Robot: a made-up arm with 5 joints.
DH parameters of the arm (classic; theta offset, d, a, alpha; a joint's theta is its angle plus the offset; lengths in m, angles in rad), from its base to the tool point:
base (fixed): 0 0 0 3.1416
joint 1: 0 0.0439 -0.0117 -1.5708
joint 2: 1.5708 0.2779 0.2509 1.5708
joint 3: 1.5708 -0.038 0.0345 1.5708
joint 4: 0 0.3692 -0.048 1.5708
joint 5: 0 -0.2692 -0.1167 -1.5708
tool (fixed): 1.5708 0.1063 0 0
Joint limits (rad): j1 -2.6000..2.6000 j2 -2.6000..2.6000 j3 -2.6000..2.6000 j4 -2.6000..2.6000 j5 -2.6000..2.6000
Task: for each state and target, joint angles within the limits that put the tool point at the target. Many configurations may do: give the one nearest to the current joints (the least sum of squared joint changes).
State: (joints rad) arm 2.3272 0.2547 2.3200 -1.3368 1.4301
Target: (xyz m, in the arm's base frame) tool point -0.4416 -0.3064 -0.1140
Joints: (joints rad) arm 1.4512 0.0105 2.0851 -1.1058 0.9841
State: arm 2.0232 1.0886 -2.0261 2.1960 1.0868
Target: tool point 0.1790 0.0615 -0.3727
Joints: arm 2.4795 1.3148 -1.8566 2.1765 0.7067
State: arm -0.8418 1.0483 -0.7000 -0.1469 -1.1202
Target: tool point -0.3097 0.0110 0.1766
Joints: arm -0.9781 1.3377 -1.4203 0.4658 -0.8099
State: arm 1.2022 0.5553 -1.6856 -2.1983 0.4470
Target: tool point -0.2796 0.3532 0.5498
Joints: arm 0.9507 0.5812 -1.2260 -2.2209 0.5113
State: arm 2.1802 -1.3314 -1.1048 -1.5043 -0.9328
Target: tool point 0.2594 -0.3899 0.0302
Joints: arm 1.7270 -1.3068 -1.9005 -1.4708 -0.9285
